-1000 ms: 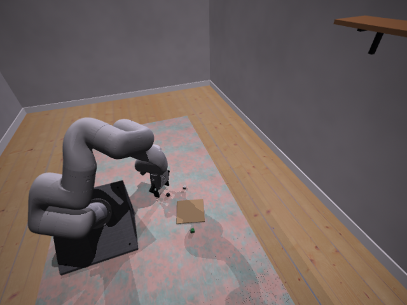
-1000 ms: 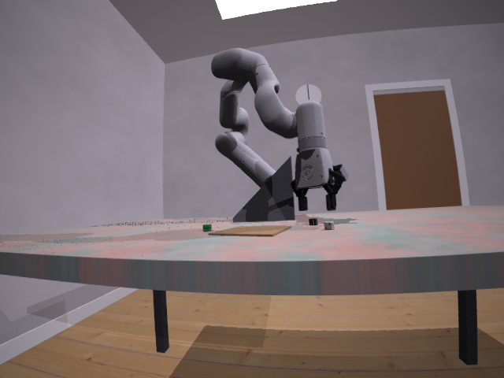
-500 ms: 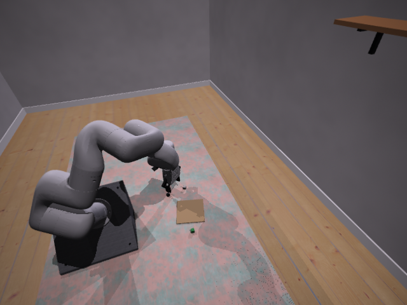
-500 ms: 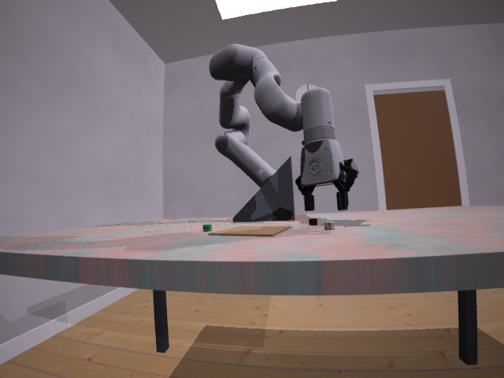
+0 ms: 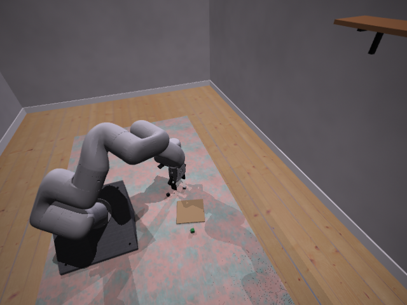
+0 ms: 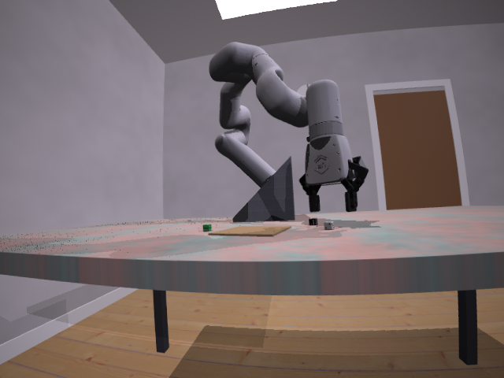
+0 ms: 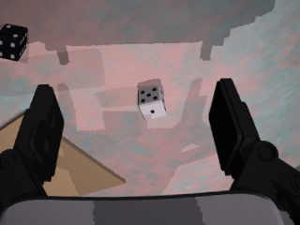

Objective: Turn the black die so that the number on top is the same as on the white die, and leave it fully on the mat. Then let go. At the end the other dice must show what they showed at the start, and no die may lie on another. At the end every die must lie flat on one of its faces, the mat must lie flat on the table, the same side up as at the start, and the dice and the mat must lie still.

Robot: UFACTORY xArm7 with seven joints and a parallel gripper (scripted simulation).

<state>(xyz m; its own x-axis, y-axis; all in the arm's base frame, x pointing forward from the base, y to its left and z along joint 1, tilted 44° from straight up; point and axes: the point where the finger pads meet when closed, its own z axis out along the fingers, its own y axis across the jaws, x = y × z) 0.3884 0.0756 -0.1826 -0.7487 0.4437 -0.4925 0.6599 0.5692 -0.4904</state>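
Right now the white die is 30 mm ahead of my hand, 10 mm to the right of it and 40 mm below it. Round my hand: green die 10 mm ahead, 290 mm to the right, 40 mm below; then tan mat 30 mm ahead, 180 mm to the right, 40 mm below; then black die 70 mm behind, 40 mm to the right, 40 mm below.
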